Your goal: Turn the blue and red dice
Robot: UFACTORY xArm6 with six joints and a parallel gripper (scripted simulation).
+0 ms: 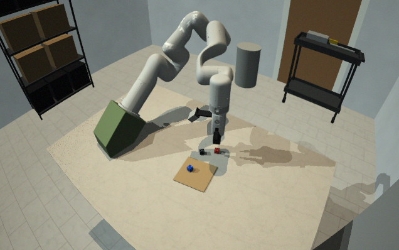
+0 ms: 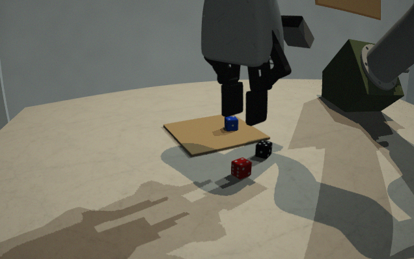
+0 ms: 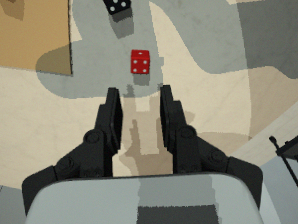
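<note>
Now: hand 90 mm above the red die. The rest, counted from my hand: blue die 150 mm to the right, 80 mm below, 20 mm behind; tan mat 150 mm to the right, 100 mm below, 10 mm ahead; black die 90 mm below, 50 mm to the right, 40 mm behind.
</note>
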